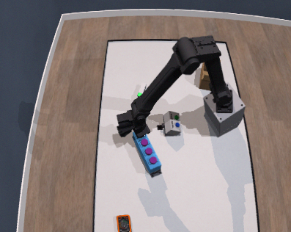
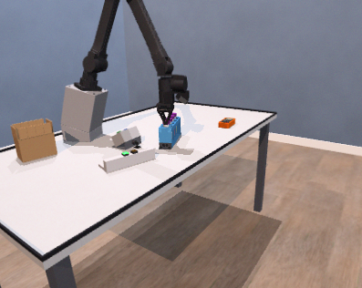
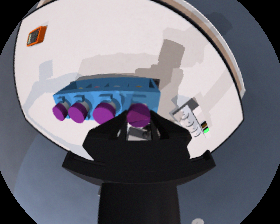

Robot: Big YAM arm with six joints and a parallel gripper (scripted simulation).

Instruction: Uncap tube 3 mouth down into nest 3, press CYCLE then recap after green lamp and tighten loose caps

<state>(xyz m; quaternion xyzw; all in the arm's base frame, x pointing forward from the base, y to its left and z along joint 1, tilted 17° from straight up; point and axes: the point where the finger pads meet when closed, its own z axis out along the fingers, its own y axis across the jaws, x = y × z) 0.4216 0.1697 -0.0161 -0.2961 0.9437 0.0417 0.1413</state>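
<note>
The green key lies 180 mm behind my hand, 150 mm to the right of it and 50 mm below it. Round my hand: cardboard box 360 mm behind, 480 mm to the right, 50 mm below; then grey key housing 160 mm behind, 120 mm to the right, 60 mm below; then blue key 190 mm behind, 100 mm to the right, 50 mm below.
</note>
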